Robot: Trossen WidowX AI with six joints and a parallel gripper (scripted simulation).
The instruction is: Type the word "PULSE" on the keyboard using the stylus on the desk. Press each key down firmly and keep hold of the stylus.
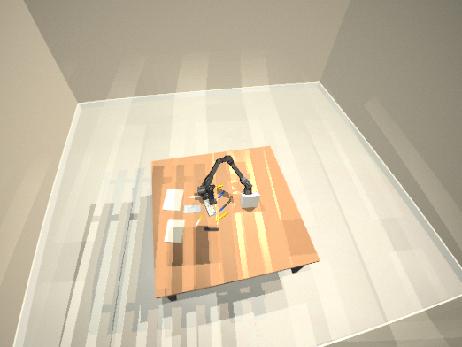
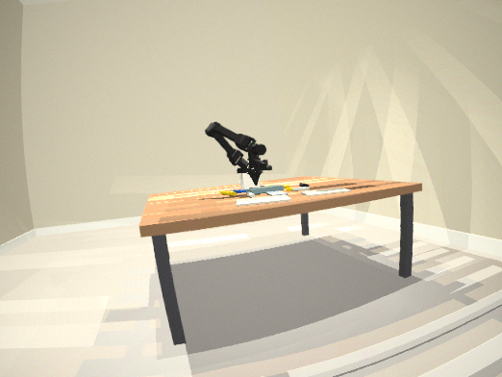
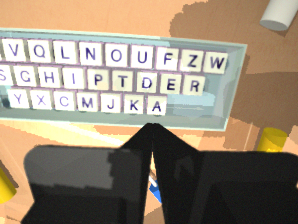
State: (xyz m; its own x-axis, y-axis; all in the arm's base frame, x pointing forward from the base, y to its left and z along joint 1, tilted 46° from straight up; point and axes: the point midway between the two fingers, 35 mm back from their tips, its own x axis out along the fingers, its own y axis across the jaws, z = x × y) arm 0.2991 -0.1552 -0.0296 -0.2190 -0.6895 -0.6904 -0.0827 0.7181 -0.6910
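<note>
Right now the blue stylus is 9 cm behind my gripper tip, 3 cm to the right of it and 3 cm below it. Also, from my gripper tip: grey block 18 cm ahead, 4 cm below, 3 cm to the left.
</note>
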